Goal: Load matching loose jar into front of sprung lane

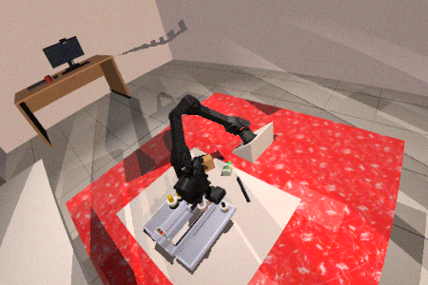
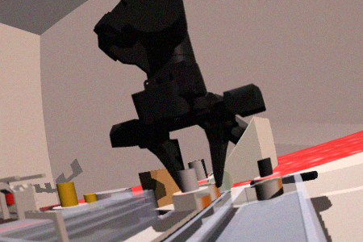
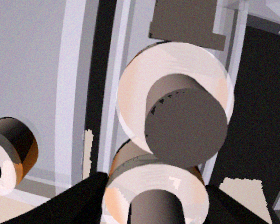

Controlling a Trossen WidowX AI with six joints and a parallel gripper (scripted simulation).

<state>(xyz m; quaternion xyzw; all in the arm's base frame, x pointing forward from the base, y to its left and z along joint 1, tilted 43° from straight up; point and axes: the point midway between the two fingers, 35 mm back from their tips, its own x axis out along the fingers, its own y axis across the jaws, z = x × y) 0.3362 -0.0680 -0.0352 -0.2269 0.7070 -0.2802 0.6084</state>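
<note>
Now: the grey rack 14 cm ahead of my gripper tip, 3 cm to the right of it and 2 cm below it. Also, from my gripper tip: black pen (13 cm behind, 9 cm to the left, 3 cm below); then tan box (16 cm behind, 13 cm to the right).
</note>
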